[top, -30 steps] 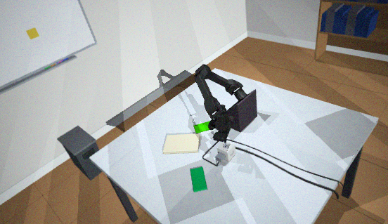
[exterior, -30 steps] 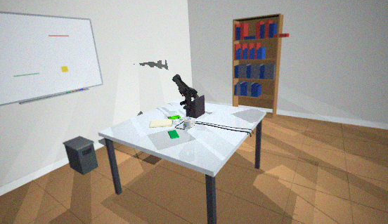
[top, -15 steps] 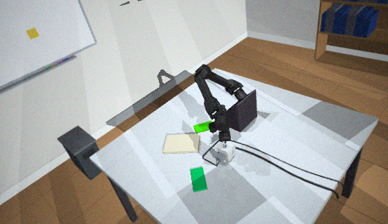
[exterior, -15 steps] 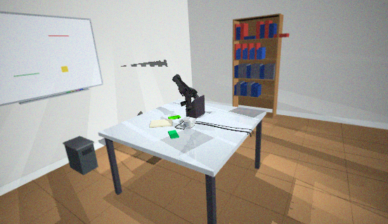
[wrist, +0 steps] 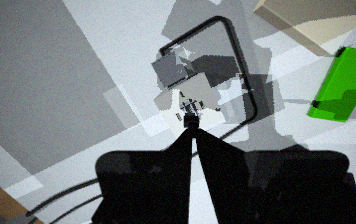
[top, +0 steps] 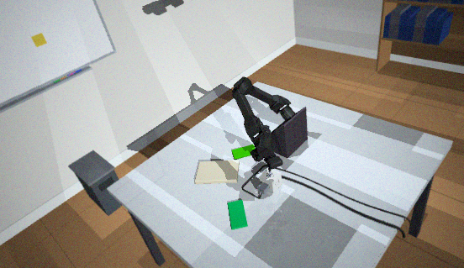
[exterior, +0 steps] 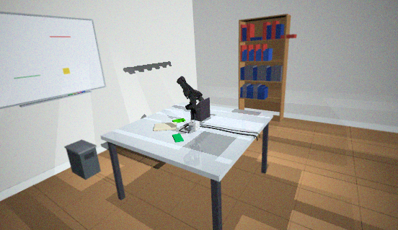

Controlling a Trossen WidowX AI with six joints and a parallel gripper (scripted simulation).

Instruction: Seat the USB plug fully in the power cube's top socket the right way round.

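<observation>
The dark USB plug lies 2 cm below my gripper tip. Round my gripper tip: beige book 31 cm to the right, 12 cm below, 7 cm ahead; then green card 23 cm ahead, 13 cm below, 5 cm to the right.
</observation>
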